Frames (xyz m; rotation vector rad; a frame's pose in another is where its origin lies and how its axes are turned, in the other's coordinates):
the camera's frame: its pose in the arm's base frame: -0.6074 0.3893 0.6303 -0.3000 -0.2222 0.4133
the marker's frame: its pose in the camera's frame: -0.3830 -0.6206 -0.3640 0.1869 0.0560 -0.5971
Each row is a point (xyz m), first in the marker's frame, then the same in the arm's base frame.
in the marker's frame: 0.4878 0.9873 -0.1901
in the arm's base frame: 0.0478 0.4802 0.3193
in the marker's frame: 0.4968 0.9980 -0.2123
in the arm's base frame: 0.0627 0.4878 0.2991
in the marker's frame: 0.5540 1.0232 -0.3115
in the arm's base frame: 0.1420 0.4968 0.2131
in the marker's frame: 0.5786 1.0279 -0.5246
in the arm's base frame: 0.2089 0.4830 0.0097
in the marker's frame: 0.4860 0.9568 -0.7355
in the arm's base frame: 0.1495 0.4132 -0.2132
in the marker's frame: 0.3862 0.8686 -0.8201
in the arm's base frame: 0.0551 0.3363 -0.3136
